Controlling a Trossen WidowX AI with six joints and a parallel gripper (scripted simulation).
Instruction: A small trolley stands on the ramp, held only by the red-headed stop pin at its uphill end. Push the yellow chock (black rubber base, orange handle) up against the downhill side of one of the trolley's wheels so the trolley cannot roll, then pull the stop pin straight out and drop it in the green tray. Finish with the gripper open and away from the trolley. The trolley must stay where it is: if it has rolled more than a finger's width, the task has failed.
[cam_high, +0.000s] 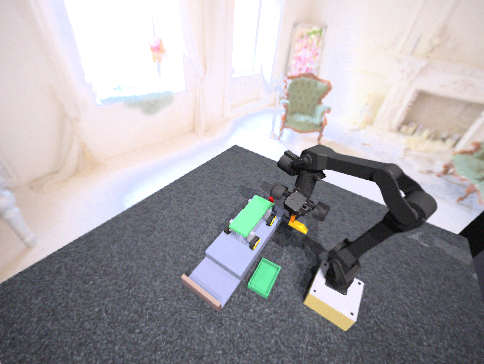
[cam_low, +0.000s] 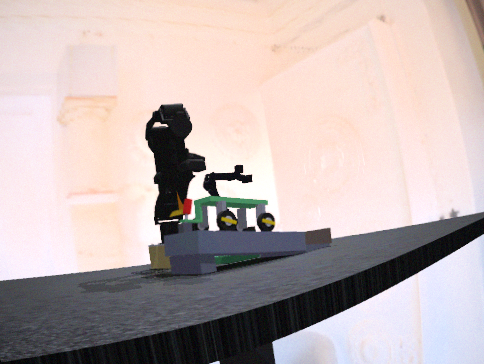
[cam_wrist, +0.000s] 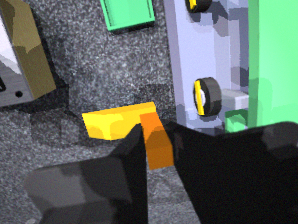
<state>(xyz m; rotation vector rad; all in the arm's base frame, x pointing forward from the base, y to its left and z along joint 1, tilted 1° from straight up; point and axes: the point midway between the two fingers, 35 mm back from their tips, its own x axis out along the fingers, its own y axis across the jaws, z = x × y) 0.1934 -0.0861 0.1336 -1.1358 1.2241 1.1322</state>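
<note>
Right now the red-headed stop pin is 11 cm ahead of my gripper tip, 7 cm to the right of it and 4 cm below it. Also, from my gripper tip: green trolley: 14 cm ahead, 6 cm below, 4 cm to the left; then yellow chock: 2 cm behind, 1 cm below; then ramp: 14 cm ahead, 12 cm below, 4 cm to the left.
</note>
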